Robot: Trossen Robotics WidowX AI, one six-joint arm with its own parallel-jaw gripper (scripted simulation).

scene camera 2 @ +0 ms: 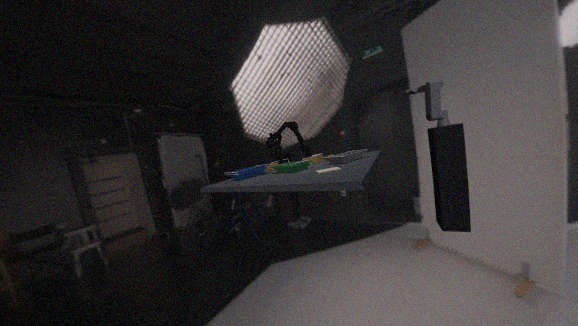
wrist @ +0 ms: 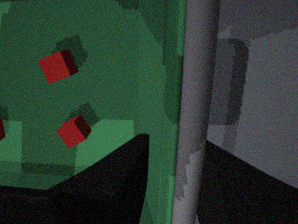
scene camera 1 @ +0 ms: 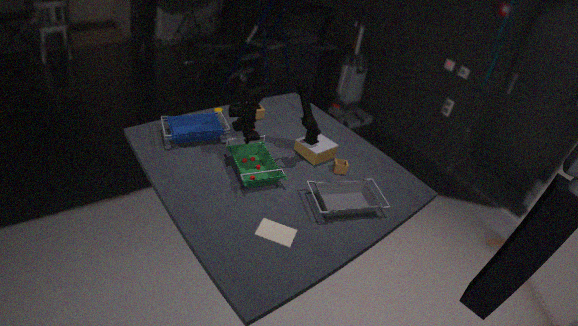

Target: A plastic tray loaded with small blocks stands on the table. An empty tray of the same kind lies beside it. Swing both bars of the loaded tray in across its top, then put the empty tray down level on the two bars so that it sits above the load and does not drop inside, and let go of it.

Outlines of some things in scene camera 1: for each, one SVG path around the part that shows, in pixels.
A grey tray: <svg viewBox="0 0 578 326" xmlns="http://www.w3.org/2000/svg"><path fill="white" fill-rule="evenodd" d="M390 208L387 199L380 192L373 179L340 182L306 181L317 207L321 213L327 216L374 212L379 208L381 210ZM310 184L315 184L318 197L324 206L324 211L321 210ZM368 181L372 180L388 206L382 206Z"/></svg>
A white card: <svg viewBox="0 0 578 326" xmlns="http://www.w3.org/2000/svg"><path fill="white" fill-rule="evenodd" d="M263 218L255 235L280 245L291 247L298 230Z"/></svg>
